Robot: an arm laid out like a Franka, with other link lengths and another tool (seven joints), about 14 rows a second.
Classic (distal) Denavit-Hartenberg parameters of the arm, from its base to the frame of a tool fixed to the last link. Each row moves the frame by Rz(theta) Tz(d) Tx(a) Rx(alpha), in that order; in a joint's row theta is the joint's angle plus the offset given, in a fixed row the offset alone. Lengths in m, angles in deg.
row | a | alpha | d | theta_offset
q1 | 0 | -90 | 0.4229 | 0
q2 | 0 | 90 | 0 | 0
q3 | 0.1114 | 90 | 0.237 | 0
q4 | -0.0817 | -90 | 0 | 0
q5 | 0 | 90 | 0.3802 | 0
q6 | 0.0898 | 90 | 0 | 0
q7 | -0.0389 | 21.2 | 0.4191 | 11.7
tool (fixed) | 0 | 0 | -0.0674 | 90
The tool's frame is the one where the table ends.
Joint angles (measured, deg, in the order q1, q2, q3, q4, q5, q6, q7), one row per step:
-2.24 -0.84 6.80 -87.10 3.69 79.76 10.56
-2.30 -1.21 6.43 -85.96 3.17 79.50 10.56
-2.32 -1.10 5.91 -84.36 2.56 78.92 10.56
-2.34 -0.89 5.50 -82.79 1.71 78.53 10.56
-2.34 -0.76 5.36 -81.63 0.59 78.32 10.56
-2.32 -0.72 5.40 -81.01 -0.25 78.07 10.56
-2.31 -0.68 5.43 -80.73 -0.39 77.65 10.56
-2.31 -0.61 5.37 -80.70 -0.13 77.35 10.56
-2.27 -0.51 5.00 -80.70 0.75 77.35 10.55
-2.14 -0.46 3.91 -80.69 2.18 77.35 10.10
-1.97 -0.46 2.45 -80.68 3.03 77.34 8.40
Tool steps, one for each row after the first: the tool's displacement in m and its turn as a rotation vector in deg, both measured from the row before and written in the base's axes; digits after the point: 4 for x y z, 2 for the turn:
0.0040 -0.0066 0.0105 -0.46 -1.29 -0.45
0.0037 -0.0082 0.0096 -0.52 -0.95 -0.57
0.0044 -0.0088 0.0086 -0.76 -1.02 -0.52
0.0036 -0.0080 0.0067 -1.05 -0.88 -0.30
0.0010 -0.0047 0.0039 -0.81 -0.37 -0.08
-0.0015 -0.0006 0.0014 -0.14 0.17 0.01
-0.0018 0.0010 -0.0006 0.24 0.35 -0.02
-0.0001 0.0026 -0.0010 0.87 0.14 -0.17
0.0001 0.0002 -0.0003 1.44 0.09 -0.27
0.0005 -0.0072 0.0001 0.94 -0.06 0.55

